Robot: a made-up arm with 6 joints. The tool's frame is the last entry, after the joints. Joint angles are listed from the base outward. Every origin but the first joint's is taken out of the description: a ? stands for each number. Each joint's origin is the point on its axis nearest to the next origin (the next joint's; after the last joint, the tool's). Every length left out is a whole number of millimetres.
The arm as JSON. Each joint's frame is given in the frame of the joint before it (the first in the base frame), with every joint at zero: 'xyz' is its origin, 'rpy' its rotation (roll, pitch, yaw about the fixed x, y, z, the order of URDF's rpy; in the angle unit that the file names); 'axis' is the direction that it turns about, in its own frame. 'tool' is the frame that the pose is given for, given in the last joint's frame.
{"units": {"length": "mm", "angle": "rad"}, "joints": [
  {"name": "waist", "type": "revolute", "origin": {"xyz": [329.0, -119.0, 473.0], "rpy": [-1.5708, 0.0, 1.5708]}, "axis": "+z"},
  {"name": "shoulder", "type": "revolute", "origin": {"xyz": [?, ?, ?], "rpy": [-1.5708, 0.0, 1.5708]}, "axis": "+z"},
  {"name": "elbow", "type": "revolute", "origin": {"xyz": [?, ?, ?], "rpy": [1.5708, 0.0, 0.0]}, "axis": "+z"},
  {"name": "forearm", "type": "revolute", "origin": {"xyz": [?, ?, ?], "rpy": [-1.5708, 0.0, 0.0]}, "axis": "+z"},
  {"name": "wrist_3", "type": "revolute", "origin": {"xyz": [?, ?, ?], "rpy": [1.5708, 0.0, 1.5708]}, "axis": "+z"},
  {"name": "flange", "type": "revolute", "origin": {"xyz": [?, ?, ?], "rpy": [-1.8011, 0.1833, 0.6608]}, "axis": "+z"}
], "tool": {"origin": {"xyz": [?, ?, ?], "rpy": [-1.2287, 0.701, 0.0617]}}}
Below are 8 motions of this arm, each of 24 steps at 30 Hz.
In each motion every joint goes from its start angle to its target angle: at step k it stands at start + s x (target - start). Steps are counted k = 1, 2, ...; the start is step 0. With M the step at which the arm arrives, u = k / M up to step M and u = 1 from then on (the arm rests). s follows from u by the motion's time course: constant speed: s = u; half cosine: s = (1 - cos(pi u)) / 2; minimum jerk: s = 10 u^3 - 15 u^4 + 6 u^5.
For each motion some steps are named. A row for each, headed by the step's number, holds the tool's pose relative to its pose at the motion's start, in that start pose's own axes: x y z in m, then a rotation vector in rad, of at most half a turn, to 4 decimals.
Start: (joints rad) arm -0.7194 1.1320 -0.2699 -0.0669 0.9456 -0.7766
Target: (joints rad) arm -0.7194 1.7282 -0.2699 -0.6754 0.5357 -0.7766
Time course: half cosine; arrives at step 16
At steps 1, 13, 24:
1: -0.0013 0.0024 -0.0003 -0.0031 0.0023 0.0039
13: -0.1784 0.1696 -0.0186 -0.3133 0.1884 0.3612
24: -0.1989 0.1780 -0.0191 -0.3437 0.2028 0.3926

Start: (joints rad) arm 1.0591 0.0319 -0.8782 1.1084 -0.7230 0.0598
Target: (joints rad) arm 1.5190 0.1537 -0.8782 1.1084 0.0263 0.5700
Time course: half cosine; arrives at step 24
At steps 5, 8, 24:
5: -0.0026 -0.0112 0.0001 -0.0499 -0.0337 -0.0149
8: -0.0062 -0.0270 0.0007 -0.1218 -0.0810 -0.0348
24: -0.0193 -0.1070 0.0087 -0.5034 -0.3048 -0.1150

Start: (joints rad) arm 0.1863 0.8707 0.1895 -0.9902 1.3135 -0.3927
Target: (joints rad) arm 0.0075 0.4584 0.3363 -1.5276 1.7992 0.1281
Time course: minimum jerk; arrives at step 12
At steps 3, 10, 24:
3: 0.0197 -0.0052 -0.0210 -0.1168 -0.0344 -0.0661
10: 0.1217 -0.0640 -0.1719 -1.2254 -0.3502 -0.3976
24: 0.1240 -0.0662 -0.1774 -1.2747 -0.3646 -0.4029

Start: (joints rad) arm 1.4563 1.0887 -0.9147 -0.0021 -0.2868 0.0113
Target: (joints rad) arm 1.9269 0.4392 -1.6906 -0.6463 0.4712 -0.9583
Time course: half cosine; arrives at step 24
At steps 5, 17, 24:
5: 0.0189 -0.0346 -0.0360 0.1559 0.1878 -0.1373
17: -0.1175 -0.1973 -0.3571 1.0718 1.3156 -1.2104
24: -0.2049 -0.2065 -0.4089 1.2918 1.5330 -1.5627

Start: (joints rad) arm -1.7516 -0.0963 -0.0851 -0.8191 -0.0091 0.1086
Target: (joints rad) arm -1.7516 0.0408 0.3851 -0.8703 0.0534 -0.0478
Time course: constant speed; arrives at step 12
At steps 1, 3, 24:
1: 0.0046 -0.0122 -0.0029 -0.0228 0.0059 -0.0337
3: 0.0129 -0.0383 -0.0071 -0.0663 0.0160 -0.1032
24: 0.0277 -0.1745 0.0018 -0.2248 0.0335 -0.4472

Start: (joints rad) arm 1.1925 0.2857 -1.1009 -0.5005 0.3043 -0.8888
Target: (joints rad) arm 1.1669 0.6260 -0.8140 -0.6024 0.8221 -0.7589
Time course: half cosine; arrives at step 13
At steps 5, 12, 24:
5: 0.0005 -0.0044 0.0342 -0.0375 -0.1757 -0.0884
12: -0.0447 -0.0036 0.1248 -0.0634 -0.5817 -0.2318
24: -0.0465 -0.0035 0.1269 -0.0630 -0.5910 -0.2344

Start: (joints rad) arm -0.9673 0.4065 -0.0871 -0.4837 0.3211 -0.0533
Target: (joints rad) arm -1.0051 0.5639 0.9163 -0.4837 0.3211 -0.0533
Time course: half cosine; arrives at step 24
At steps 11, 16, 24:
11: 0.0376 -0.0937 0.0195 -0.3291 -0.1817 -0.2021
16: 0.0512 -0.1682 0.0573 -0.5603 -0.3073 -0.3659
24: 0.0501 -0.2269 0.0994 -0.7396 -0.4010 -0.5059

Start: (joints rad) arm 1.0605 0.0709 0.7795 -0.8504 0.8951 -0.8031
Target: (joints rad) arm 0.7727 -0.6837 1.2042 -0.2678 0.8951 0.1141
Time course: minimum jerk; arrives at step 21
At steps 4, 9, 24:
4: -0.0033 0.0055 -0.0073 -0.0482 -0.0496 0.0255
9: -0.0468 0.0407 -0.0626 -0.3416 -0.3639 0.2271
24: -0.2371 0.0536 -0.2247 -0.7736 -1.0307 0.8383

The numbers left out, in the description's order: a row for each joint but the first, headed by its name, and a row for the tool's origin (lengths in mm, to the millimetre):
shoulder: 17.0 35.0 0.0
elbow: -26.0 260.0 0.0
forearm: 214.0 -13.0 0.0
wrist_3: -57.0 -50.0 0.0
flange: 168.0 -232.0 0.0
tool: 94.0 49.0 0.0

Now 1 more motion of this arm.
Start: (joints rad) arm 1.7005 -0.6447 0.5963 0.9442 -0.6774 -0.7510
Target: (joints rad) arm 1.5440 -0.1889 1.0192 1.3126 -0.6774 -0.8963
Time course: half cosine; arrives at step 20
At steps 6, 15, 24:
6: 0.0060 -0.0281 -0.0007 -0.1262 -0.0807 -0.0142
15: 0.0200 -0.1360 0.0131 -0.5138 -0.3004 -0.0970
24: 0.0203 -0.1635 0.0198 -0.5992 -0.3407 -0.1231

